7 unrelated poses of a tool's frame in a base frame.
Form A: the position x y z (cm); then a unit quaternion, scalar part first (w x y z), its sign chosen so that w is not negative.
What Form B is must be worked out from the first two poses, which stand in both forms.
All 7 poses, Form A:
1: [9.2 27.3 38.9 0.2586 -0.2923 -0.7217 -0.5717]
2: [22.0 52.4 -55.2 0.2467 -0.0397 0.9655 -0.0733]
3: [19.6 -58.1 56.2 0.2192 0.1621 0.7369 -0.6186]
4: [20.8 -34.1 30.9 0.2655 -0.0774 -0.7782 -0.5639]
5: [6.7 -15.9 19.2 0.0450 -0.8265 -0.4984 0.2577]
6: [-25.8 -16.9 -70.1 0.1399 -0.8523 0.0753 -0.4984]
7: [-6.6 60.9 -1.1 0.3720 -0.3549 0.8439 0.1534]
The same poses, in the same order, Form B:
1: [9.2 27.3 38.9 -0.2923 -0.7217 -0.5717 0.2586]
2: [22.0 52.4 -55.2 -0.0397 0.9655 -0.0733 0.2467]
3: [19.6 -58.1 56.2 0.1621 0.7369 -0.6186 0.2192]
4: [20.8 -34.1 30.9 -0.0774 -0.7782 -0.5639 0.2655]
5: [6.7 -15.9 19.2 -0.8265 -0.4984 0.2577 0.0450]
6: [-25.8 -16.9 -70.1 -0.8523 0.0753 -0.4984 0.1399]
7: [-6.6 60.9 -1.1 -0.3549 0.8439 0.1534 0.3720]
